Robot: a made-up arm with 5 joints.
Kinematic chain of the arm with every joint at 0, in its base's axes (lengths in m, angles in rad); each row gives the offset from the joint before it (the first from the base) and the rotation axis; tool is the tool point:
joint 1: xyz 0 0 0.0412 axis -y
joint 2: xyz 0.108 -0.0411 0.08 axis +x
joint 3: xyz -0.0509 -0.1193 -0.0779 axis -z
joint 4: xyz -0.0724 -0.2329 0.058 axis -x
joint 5: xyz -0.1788 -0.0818 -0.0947 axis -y
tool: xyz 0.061 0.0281 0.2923
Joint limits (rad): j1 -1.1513..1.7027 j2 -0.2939..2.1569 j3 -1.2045..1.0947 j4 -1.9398..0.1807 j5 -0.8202..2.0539
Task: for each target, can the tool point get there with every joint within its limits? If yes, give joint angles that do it. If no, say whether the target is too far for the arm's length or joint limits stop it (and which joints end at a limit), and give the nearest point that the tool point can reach.
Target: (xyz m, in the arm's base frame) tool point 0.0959 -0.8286 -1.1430
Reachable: no: too far | nearest point 0.0468 -0.4520 -0.5369 | short by 0.715 m
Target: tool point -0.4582 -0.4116 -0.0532
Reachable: yes | joints 0.1817 0.3192 0.0858 -0.2999 1.1939
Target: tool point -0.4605 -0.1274 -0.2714
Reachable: yes | joints -0.7952 1.4726 -0.3439 -1.0833 0.4394
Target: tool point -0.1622 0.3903 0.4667
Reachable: no: joint limits stop it (at a limit: joint 3, joint 5) | nearest point -0.1465 0.2826 0.4254 | short by 0.116 m
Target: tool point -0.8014 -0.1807 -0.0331
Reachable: no: joint limits stop it (at a limit: joint 1, joint 4, joint 5) | nearest point -0.6508 -0.1578 -0.0321 | short by 0.152 m
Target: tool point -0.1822 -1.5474 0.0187
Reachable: no: too far | nearest point -0.1226 -0.8062 0.0567 | short by 0.745 m
